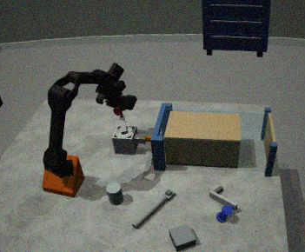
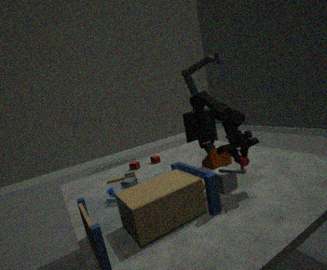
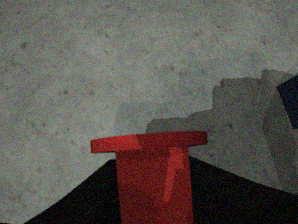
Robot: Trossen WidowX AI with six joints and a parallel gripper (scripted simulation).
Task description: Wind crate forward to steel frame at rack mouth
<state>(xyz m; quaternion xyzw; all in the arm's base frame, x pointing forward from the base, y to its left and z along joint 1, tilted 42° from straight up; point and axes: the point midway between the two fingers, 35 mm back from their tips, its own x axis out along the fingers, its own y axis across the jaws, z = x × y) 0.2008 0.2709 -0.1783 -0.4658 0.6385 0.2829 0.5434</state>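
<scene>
Now: the winch handle with red knob 50 mm to the right of my gripper tip and 30 mm below it. Round my gripper tip: red handle: 10 mm behind, 20 mm to the right; then grey block: 260 mm ahead, 610 mm to the right, 120 mm below; then grey winch: 120 mm to the right, 100 mm below.
</scene>
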